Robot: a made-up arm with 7 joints.
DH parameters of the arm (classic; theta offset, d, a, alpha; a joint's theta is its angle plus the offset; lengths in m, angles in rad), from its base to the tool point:
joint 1: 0 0.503 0 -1.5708
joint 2: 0 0 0 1.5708
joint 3: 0 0.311 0.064 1.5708
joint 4: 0 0 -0.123 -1.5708
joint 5: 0 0.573 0 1.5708
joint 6: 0 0 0.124 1.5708
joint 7: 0 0 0 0
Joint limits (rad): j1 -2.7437..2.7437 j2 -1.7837..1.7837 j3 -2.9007..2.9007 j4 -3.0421..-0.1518 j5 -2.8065..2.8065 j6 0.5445..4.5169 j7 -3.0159..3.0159
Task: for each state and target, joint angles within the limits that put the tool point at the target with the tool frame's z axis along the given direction. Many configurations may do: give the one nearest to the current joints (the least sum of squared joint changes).
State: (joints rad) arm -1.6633 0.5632 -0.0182 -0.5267 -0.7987 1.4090 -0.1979
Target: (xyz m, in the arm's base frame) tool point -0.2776 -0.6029 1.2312 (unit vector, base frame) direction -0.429 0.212 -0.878
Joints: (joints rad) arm -1.8885 0.2943 -0.0933 -0.6572 -0.5688 1.0027 -0.1979
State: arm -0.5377 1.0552 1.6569 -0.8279 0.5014 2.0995 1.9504
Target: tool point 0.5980 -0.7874 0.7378 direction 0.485 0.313 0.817
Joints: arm -1.2666 1.3996 1.9010 -0.6416 0.7543 2.0563 1.9504
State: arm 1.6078 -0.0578 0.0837 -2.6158 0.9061 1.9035 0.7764
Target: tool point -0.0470 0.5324 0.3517 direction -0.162 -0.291 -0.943
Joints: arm 1.5495 -0.1399 0.1643 -2.7447 0.3056 2.3074 0.7764
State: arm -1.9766 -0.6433 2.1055 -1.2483 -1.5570 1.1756 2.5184
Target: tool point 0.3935 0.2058 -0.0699 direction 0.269 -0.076 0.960
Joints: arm -1.7516 -1.3650 2.7580 -1.9709 -1.3397 0.6797 2.5184
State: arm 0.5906 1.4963 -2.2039 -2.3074 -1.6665 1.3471 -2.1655
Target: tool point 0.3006 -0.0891 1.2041 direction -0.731 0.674 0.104
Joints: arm 0.8505 1.5234 -2.6998 -1.9522 -1.4688 1.2459 -2.1655
